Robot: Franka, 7 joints.
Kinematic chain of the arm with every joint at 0, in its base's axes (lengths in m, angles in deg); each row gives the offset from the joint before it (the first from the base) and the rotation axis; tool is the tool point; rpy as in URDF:
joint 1: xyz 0 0 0.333 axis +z
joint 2: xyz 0 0 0 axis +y
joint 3: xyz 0 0 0.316 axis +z
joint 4: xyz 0.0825 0 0 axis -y
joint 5: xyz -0.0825 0 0.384 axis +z
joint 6: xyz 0 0 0 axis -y
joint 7: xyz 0.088 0 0 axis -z
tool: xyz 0 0 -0.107 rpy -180 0 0
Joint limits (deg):
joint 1: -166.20..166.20
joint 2: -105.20..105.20
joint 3: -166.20..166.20
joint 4: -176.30..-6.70
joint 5: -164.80..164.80
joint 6: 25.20..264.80
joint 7: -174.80..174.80
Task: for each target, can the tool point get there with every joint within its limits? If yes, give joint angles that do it. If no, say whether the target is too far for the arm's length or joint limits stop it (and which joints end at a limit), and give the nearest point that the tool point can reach.
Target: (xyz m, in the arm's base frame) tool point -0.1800 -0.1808 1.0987
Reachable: yes | joints 127.01 21.42 132.14 -42.77 49.72 104.15 -107.55
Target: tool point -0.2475 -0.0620 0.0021
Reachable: yes | joints 110.10 -82.61 134.35 -144.07 50.85 109.88 83.27
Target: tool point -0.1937 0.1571 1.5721
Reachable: no: too far | nearest point -0.1315 0.1066 1.1740 | short by 0.406 m
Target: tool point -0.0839 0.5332 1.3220
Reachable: no: too far | nearest point -0.0639 0.4060 1.0860 | short by 0.269 m
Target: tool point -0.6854 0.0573 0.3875
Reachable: yes | joints 55.98 -59.34 102.06 -100.10 18.16 145.50 127.75
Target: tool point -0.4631 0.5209 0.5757
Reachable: yes | joints -6.84 -68.60 96.48 -55.32 133.15 200.51 -2.80
